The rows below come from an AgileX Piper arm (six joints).
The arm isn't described. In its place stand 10 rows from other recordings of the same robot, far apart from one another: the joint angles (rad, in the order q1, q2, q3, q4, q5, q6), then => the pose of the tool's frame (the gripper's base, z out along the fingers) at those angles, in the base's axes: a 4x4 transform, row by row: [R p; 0 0 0 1], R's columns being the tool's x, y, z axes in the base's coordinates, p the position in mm.
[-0.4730, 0.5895, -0.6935, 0.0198, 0.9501, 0.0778] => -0.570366, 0.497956, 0.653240, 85.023; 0.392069, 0.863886, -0.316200, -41.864; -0.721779, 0.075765, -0.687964, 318.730; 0, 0, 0, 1
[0.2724, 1.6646, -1.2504, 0.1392, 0.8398, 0.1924] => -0.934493, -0.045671, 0.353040, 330.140; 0.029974, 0.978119, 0.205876, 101.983; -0.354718, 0.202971, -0.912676, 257.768; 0, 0, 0, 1
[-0.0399, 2.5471, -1.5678, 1.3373, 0.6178, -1.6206] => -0.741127, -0.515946, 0.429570, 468.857; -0.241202, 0.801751, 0.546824, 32.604; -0.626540, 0.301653, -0.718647, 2.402; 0, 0, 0, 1
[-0.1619, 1.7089, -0.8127, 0.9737, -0.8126, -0.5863] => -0.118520, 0.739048, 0.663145, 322.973; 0.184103, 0.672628, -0.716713, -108.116; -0.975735, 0.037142, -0.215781, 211.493; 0, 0, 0, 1
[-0.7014, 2.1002, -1.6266, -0.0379, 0.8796, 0.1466] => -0.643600, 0.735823, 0.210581, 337.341; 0.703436, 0.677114, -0.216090, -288.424; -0.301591, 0.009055, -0.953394, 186.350; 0, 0, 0, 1
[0.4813, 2.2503, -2.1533, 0.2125, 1.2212, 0.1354] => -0.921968, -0.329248, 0.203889, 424.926; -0.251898, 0.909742, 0.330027, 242.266; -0.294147, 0.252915, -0.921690, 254.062; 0, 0, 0, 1
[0.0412, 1.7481, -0.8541, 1.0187, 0.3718, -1.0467] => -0.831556, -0.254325, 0.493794, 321.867; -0.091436, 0.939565, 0.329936, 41.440; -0.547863, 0.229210, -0.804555, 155.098; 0, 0, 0, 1
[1.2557, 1.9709, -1.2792, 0.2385, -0.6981, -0.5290] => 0.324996, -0.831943, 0.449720, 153.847; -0.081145, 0.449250, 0.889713, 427.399; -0.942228, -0.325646, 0.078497, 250.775; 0, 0, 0, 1
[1.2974, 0.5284, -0.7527, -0.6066, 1.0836, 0.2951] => -0.157326, -0.729687, 0.665436, 62.587; -0.621773, 0.596693, 0.507303, 53.412; -0.767233, -0.333938, -0.547575, 346.672; 0, 0, 0, 1
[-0.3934, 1.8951, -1.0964, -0.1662, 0.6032, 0.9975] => -0.275462, 0.939699, 0.202699, 324.031; 0.931384, 0.313089, -0.185738, -143.731; -0.238000, 0.137627, -0.961465, 143.801; 0, 0, 0, 1
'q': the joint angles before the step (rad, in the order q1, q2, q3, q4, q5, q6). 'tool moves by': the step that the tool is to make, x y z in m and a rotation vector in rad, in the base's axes. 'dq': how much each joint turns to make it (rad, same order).
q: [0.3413, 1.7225, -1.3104, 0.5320, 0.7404, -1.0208]
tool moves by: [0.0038, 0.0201, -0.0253, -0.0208, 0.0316, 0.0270]
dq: [0.0504, 0.0703, -0.0002, -0.0045, -0.0411, 0.0069]
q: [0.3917, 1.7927, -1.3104, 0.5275, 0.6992, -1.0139]
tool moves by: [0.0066, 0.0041, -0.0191, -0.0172, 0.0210, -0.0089]
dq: [0.0064, 0.0514, 0.0001, -0.0034, -0.0307, 0.0033]
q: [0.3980, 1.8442, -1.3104, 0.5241, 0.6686, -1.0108]
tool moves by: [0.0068, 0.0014, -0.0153, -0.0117, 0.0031, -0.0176]
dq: [0.0004, 0.0416, 0.0002, -0.0010, -0.0400, 0.0007]
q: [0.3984, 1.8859, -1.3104, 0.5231, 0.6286, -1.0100]
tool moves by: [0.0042, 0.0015, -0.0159, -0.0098, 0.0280, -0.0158]
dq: [0.0008, 0.0413, -0.0006, 0.0010, -0.0164, 0.0107]
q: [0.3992, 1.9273, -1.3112, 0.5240, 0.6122, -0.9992]
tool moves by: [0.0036, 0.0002, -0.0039, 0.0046, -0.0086, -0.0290]
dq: [-0.0002, 0.0126, -0.0011, 0.0001, -0.0306, 0.0186]
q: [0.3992, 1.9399, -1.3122, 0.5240, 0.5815, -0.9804]
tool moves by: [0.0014, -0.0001, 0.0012, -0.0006, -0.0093, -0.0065]
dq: [-0.0001, 0.0000, -0.0042, -0.0073, -0.0074, 0.0083]
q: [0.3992, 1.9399, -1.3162, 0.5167, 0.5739, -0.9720]
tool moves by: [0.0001, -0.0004, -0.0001, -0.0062, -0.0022, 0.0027]
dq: [-0.0001, 0.0000, -0.0003, -0.0089, 0.0001, 0.0022]
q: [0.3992, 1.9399, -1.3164, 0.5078, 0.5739, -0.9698]
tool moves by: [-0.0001, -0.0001, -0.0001, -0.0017, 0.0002, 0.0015]
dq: [0.0000, -0.0001, 0.0002, -0.0018, 0.0009, -0.0003]
